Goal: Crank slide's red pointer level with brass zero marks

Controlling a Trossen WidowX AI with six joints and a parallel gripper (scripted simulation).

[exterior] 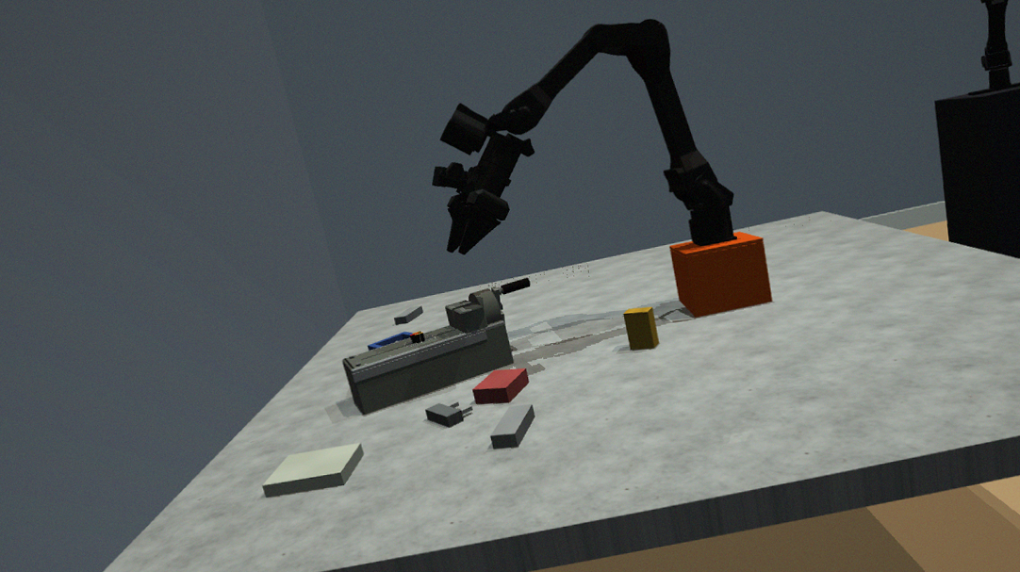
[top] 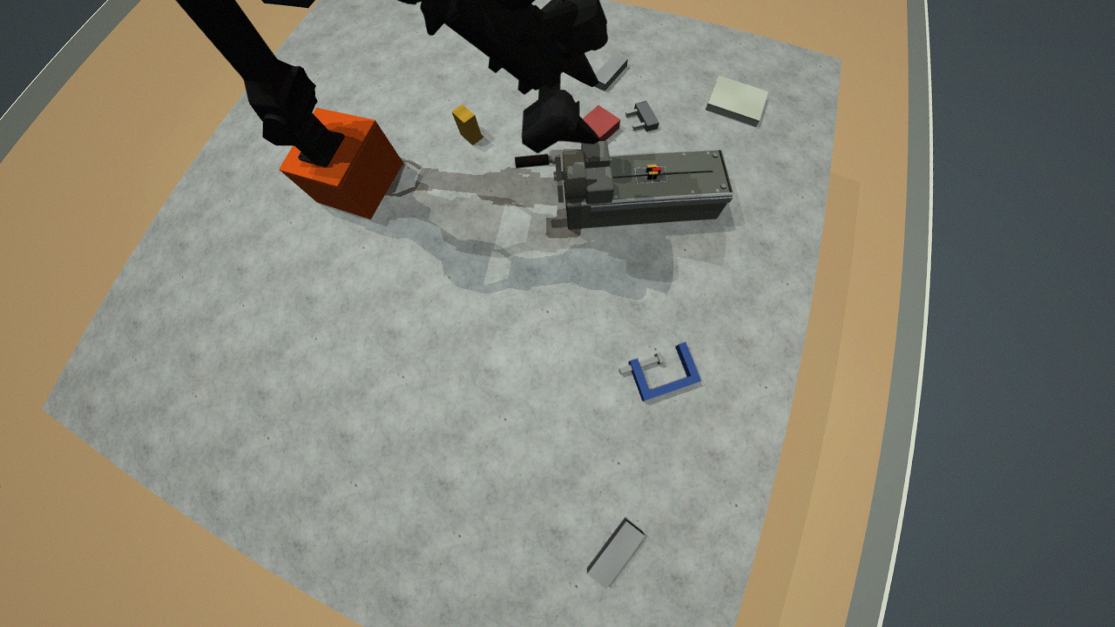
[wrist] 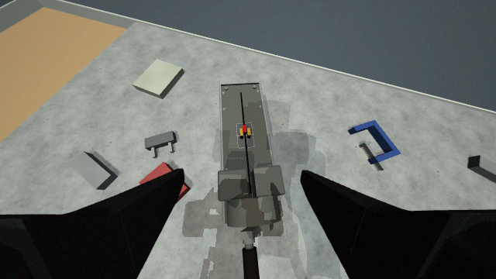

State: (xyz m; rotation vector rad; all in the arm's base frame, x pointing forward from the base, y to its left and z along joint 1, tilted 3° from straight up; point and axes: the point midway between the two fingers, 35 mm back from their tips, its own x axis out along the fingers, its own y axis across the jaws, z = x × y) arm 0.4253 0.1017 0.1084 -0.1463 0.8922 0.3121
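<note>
The black crank handle is 8 cm behind my gripper tip, 4 cm to the right of it and 8 cm below it. From my gripper tip the other things lie so: red pointer (9 cm ahead, 3 cm to the left, 12 cm below); then grey bracket (3 cm ahead, 21 cm to the left, 19 cm below); then red block (4 cm behind, 15 cm to the left, 19 cm below).
</note>
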